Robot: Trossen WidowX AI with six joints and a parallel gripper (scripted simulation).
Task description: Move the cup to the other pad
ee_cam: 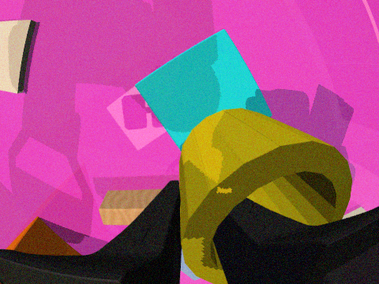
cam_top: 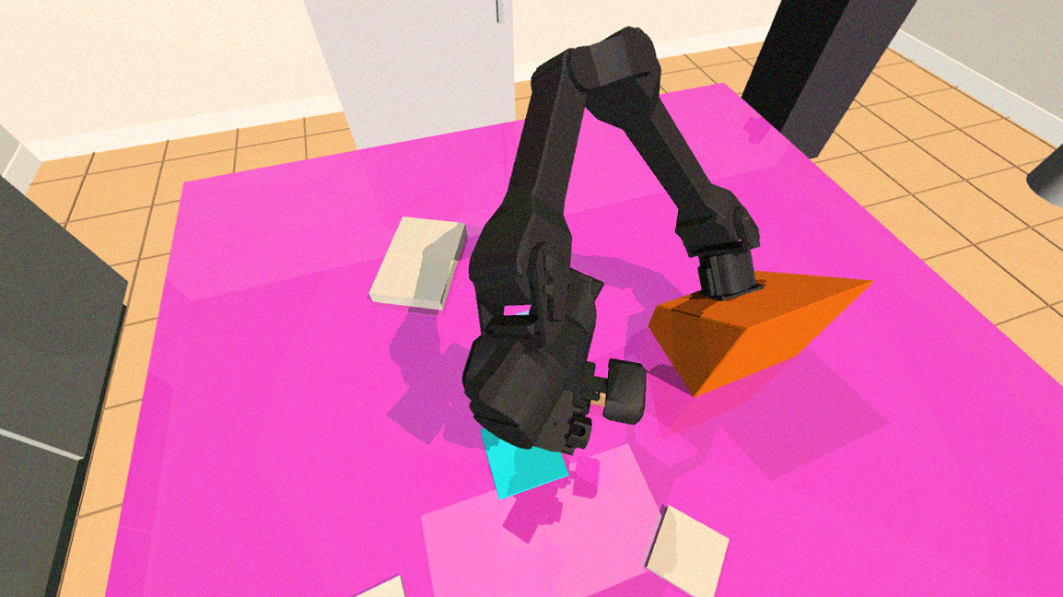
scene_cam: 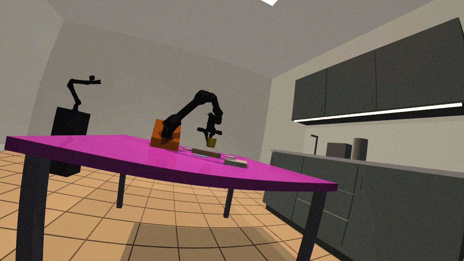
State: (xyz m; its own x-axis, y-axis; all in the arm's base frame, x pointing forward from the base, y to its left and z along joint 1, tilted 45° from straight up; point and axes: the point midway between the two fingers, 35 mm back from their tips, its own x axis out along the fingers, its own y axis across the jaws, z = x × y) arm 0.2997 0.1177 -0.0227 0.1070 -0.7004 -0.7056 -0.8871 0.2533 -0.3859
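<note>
Now: the cyan pad 4 cm ahead of my gripper tip, 1 cm to the left of it and 10 cm below it. The rest, counted from my gripper tip: pale blue pad (6 cm behind, 16 cm to the right, 10 cm below); then wooden bar (1 cm behind, 7 cm to the right, 9 cm below); then yellow cup (2 cm ahead, 1 cm to the right).
</note>
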